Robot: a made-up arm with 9 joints. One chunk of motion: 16 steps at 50 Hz.
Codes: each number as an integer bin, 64 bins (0 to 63) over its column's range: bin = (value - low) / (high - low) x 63, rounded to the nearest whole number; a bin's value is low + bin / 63 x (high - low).
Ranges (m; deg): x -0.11..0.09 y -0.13..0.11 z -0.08..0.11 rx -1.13..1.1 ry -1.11..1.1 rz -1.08..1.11
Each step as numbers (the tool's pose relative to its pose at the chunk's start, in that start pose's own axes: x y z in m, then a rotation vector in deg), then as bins.
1 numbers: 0.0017 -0.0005 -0.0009 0.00 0.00 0.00
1 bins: 35 34 26 32 32 31
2 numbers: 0.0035 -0.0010 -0.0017 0.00 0.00 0.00
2 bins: 36 34 26 32 32 31
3 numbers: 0.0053 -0.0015 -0.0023 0.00 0.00 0.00
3 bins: 36 34 26 32 32 31
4 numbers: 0.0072 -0.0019 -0.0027 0.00 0.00 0.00
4 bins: 37 34 26 32 32 31
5 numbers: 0.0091 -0.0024 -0.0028 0.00 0.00 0.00
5 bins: 38 33 26 32 32 31
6 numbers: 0.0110 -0.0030 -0.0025 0.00 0.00 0.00
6 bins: 38 33 26 32 32 31
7 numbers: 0.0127 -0.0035 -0.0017 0.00 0.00 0.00
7 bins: 39 33 26 32 32 31
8 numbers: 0.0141 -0.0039 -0.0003 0.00 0.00 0.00
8 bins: 39 33 26 32 32 31
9 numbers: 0.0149 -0.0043 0.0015 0.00 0.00 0.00
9 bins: 39 33 27 32 32 31
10 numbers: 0.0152 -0.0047 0.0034 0.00 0.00 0.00
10 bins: 39 33 28 32 32 31
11 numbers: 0.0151 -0.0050 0.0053 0.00 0.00 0.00
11 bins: 39 33 28 32 32 31
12 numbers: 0.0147 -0.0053 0.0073 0.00 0.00 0.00
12 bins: 39 33 29 32 32 31
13 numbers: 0.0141 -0.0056 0.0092 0.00 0.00 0.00
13 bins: 39 33 30 32 32 31
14 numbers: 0.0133 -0.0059 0.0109 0.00 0.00 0.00
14 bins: 39 33 30 32 32 31
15 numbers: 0.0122 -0.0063 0.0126 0.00 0.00 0.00
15 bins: 38 32 31 32 32 31
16 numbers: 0.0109 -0.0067 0.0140 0.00 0.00 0.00
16 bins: 38 32 31 32 32 31
